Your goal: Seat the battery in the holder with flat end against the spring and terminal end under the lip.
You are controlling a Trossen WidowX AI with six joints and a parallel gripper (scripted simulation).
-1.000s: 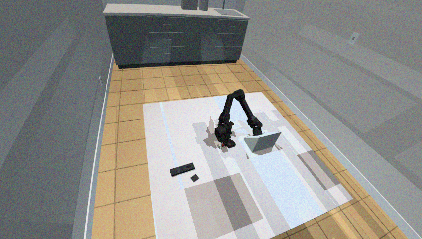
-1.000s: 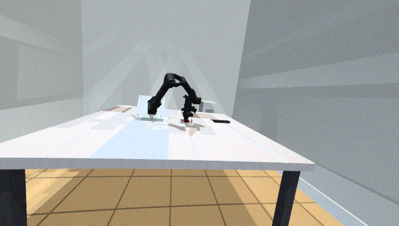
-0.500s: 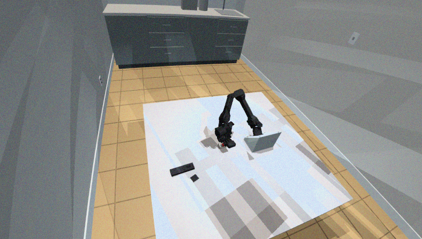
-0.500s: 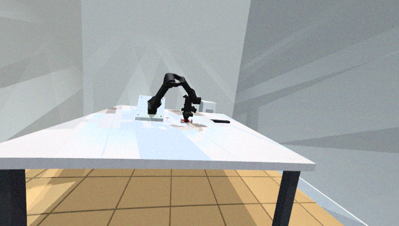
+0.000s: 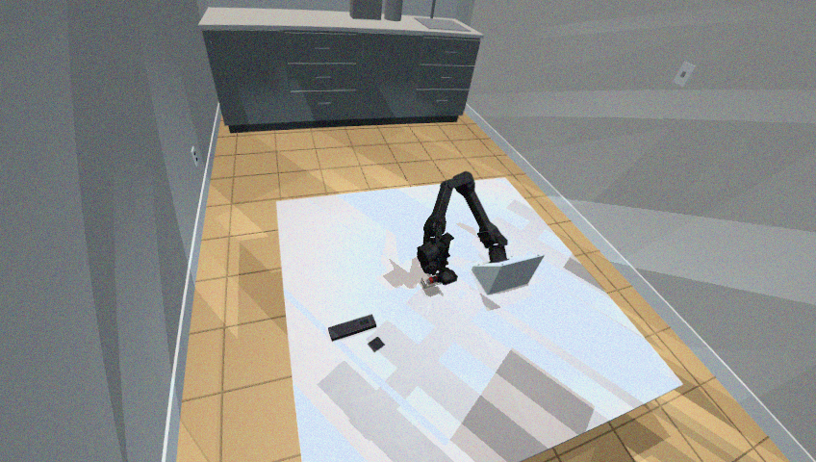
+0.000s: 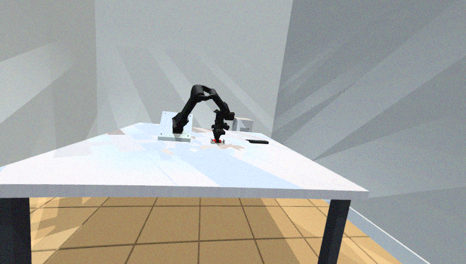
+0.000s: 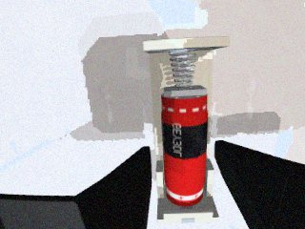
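My gripper tip is now right at the battery. Round my gripper tip: flat black bar (370 mm ahead, 100 mm to the left); then small black square (310 mm ahead, 180 mm to the left, 20 mm below).
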